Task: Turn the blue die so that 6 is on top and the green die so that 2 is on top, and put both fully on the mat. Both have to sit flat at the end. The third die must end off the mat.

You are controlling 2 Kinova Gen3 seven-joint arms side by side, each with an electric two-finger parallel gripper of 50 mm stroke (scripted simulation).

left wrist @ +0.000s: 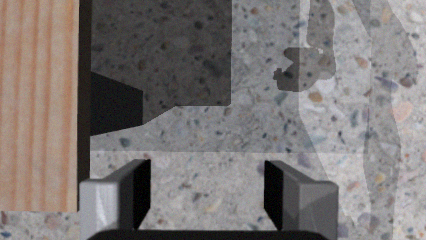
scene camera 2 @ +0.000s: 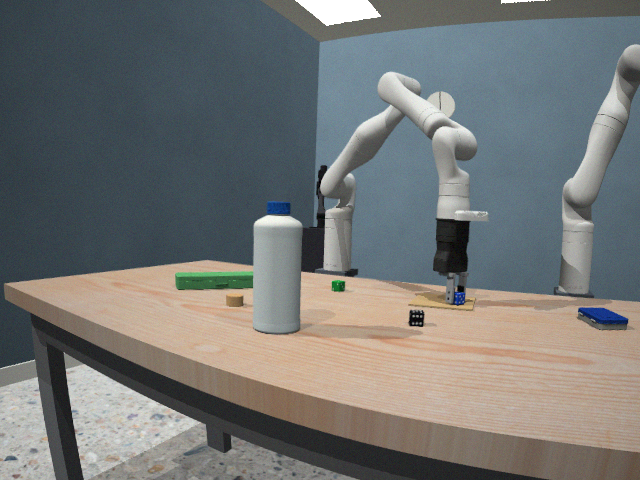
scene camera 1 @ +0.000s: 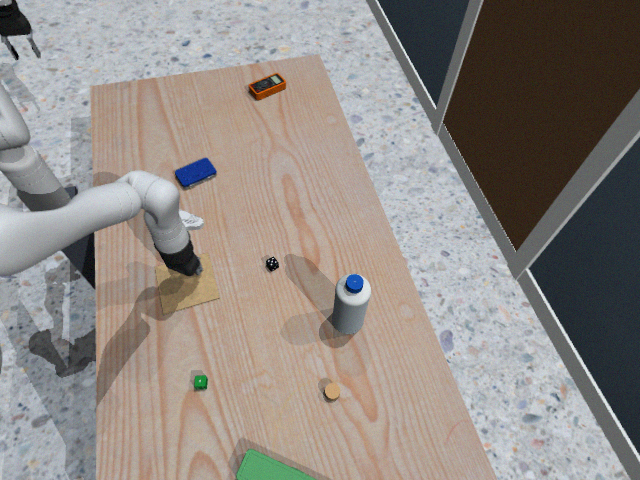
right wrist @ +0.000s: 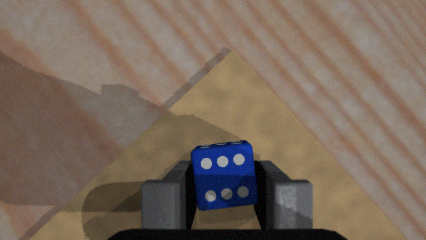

Scene:
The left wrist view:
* my left gripper: 207, 184
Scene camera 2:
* my right gripper: 455, 301
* green case: 184, 280
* white bottle: 277, 255
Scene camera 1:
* my right gripper: 194, 269
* tan mat: 177, 291
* blue box: 193, 174
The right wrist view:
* my right gripper: 225, 184
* blue die: 224, 173
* tan mat: 230, 103

